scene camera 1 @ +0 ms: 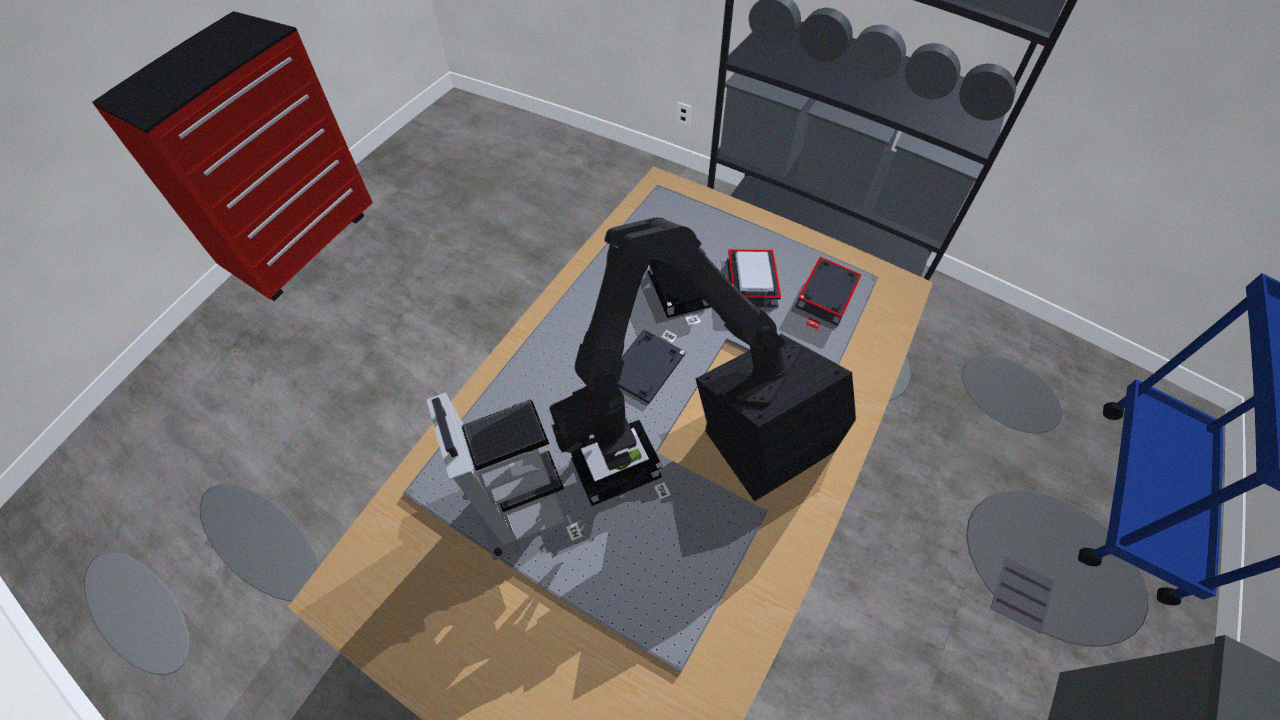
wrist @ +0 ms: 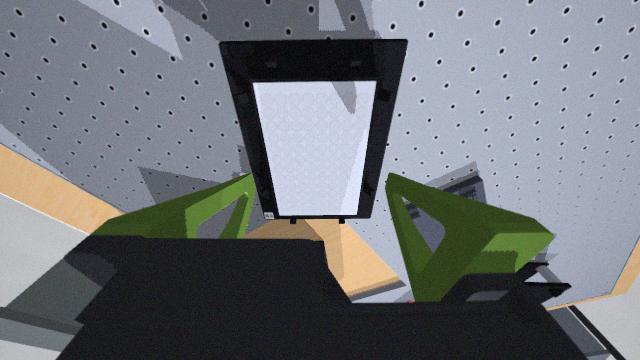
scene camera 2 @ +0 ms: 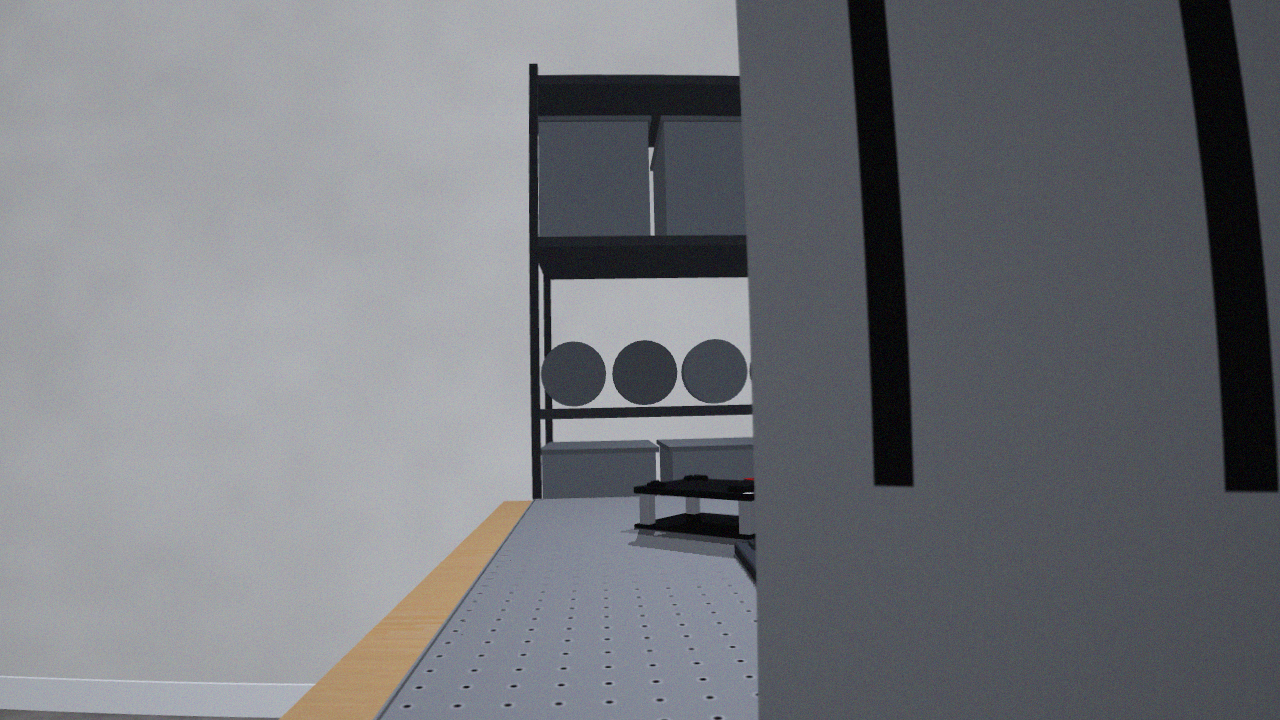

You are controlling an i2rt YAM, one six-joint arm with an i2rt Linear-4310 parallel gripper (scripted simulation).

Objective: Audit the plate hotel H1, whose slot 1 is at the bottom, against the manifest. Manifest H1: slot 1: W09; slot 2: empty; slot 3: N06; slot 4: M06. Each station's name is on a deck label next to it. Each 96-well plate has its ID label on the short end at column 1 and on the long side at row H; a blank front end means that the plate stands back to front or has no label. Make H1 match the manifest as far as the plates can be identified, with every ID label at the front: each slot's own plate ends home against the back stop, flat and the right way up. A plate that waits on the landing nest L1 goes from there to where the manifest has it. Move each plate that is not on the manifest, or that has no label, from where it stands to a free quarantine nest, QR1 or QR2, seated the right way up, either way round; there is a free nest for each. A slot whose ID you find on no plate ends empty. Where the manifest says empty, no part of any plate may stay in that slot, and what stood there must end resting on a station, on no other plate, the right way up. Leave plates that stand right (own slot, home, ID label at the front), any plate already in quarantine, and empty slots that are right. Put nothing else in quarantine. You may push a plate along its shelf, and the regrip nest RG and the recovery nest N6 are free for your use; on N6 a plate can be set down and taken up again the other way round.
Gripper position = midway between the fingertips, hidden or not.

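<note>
Visible: my gripper (scene camera 1: pixel 613 448), a white plate (scene camera 1: pixel 754 273). My gripper (wrist: pixel 320 180) shows too. The wrist view does not show the white plate, hidden by my gripper.
</note>
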